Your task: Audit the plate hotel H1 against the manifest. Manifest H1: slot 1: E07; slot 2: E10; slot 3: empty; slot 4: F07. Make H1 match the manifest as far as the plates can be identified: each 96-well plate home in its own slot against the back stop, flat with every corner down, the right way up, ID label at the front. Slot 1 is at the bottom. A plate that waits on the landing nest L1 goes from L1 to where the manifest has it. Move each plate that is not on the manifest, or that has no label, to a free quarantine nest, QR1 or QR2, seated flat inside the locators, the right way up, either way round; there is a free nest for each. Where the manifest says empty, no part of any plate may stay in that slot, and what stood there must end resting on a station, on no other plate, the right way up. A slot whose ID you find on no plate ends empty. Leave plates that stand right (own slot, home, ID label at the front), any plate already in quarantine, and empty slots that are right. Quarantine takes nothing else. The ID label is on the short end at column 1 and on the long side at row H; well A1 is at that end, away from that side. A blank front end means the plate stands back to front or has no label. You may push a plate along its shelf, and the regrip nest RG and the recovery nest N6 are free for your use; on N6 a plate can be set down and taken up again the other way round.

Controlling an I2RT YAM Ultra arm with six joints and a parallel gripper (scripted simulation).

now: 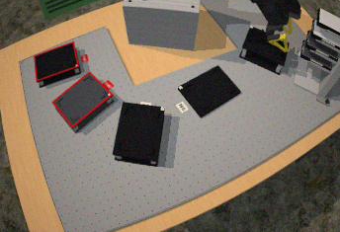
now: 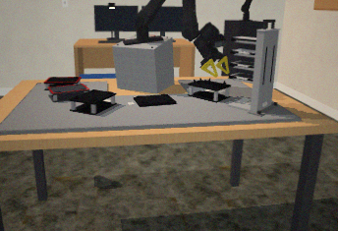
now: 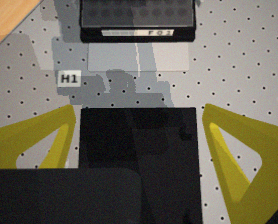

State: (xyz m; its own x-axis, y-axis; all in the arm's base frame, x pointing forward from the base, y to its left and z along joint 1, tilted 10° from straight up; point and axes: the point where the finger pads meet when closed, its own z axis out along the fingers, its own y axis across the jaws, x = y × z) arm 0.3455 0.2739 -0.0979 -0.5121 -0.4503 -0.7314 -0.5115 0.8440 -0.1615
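The black regrip nest RG lies 5 cm behind my hand, 3 cm to the right of it and 6 cm below it. Round my hand: pale grey 96-well plate (11 cm ahead, 6 cm to the left, 11 cm above); then A1 mark (15 cm behind, 2 cm to the right, 6 cm below); then H1 tag (1 cm ahead, 12 cm to the left, 12 cm below).
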